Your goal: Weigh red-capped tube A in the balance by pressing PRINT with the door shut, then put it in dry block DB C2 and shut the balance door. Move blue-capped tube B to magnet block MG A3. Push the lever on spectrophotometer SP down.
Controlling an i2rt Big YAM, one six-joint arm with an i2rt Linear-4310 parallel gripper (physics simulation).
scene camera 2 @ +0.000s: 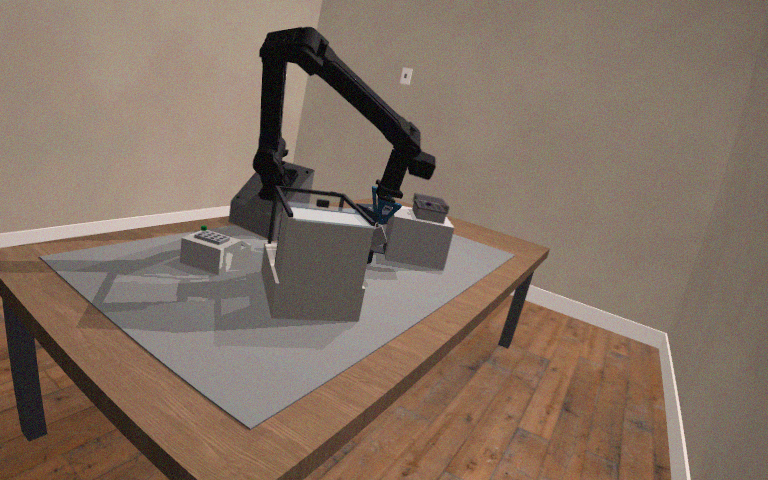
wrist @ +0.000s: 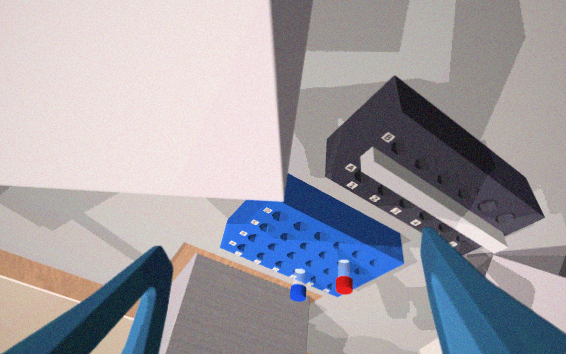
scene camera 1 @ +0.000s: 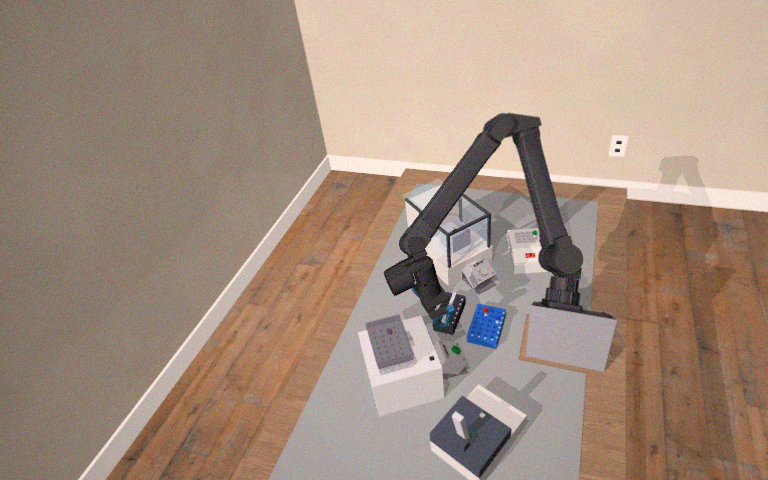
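Observation:
Red-capped tube A (scene camera 1: 485,310) (wrist: 344,285) and blue-capped tube B (wrist: 298,292) stand in the blue rack (scene camera 1: 476,337) (wrist: 320,212). My gripper (scene camera 1: 444,318) (scene camera 2: 385,217) (wrist: 287,248) is open and empty, above the black magnet block MG (scene camera 1: 456,315) (wrist: 360,122); the rack shows between its fingertips in the wrist view. The glass-walled balance (scene camera 1: 447,267) (scene camera 2: 320,268) is partly hidden by my arm; its door state is unclear. A grey block (scene camera 1: 390,345) (scene camera 2: 430,209), seemingly dry block DB, sits on a white housing. Spectrophotometer SP (scene camera 1: 441,442) has an upright white lever (scene camera 1: 459,425).
The tall white housing (scene camera 1: 407,390) (scene camera 2: 419,243) (wrist: 135,95) stands close beside my gripper. A green-button panel (scene camera 1: 455,352) is beside it. A small grey panel (scene camera 1: 480,273) stands before the balance. A white keypad device (scene camera 1: 523,249) (scene camera 2: 201,254) is near the arm base.

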